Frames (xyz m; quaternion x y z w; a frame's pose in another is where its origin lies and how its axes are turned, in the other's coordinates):
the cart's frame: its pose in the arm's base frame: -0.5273 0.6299 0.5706 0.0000 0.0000 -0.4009 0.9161
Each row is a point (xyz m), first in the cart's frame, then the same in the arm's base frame.
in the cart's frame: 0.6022 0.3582 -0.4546
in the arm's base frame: 0.1444 0.4306 0.1160
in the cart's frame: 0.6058 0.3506 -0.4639
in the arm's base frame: 0.1413 0.4228 0.1067
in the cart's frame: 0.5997 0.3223 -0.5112
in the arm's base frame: 0.1164 0.4081 0.0594
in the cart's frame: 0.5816 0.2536 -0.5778
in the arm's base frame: 0.0536 0.3748 -0.0072
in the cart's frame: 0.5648 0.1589 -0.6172
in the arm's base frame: -0.0273 0.3228 -0.0466
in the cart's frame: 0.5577 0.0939 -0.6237
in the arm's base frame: -0.0799 0.2840 -0.0531
